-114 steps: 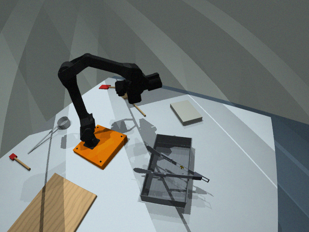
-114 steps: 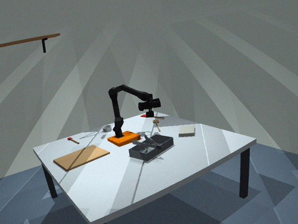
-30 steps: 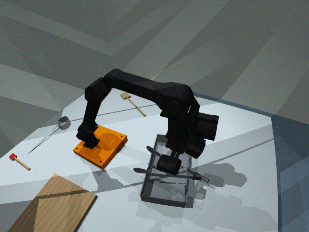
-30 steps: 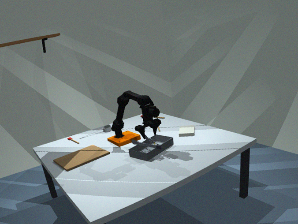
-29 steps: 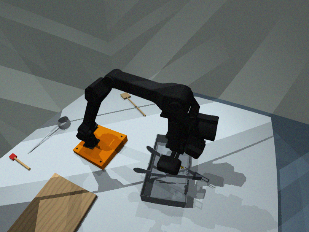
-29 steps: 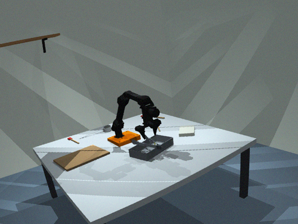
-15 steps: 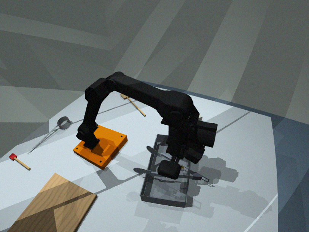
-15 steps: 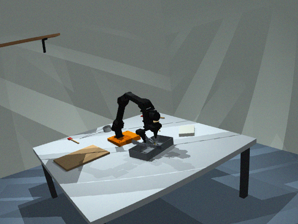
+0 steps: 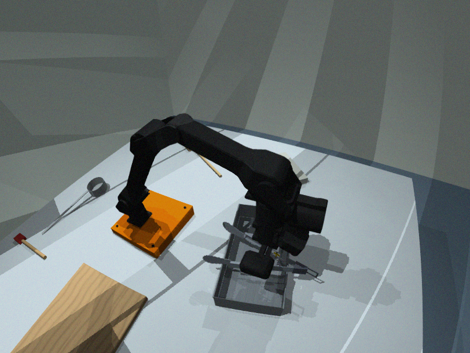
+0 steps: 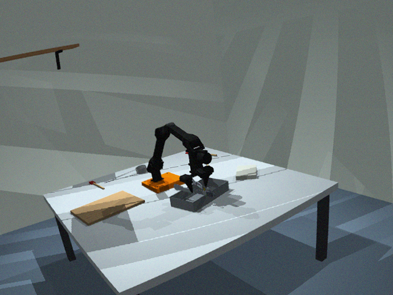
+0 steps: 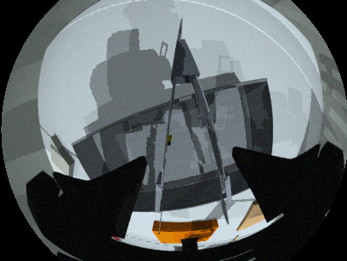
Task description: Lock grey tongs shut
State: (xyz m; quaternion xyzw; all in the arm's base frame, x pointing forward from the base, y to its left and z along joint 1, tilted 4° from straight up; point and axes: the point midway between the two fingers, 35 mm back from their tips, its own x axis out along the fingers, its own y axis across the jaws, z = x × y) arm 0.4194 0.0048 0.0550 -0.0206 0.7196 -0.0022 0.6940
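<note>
Right now the roasting tin is 3 cm behind my gripper tip, 3 cm to the left of it and 4 cm below it. Round my gripper tip: beige block 8 cm behind, 42 cm to the left, 6 cm below; wooden board 34 cm behind, 39 cm to the right, 6 cm below; red spatula 68 cm behind, 52 cm to the left, 6 cm below.
</note>
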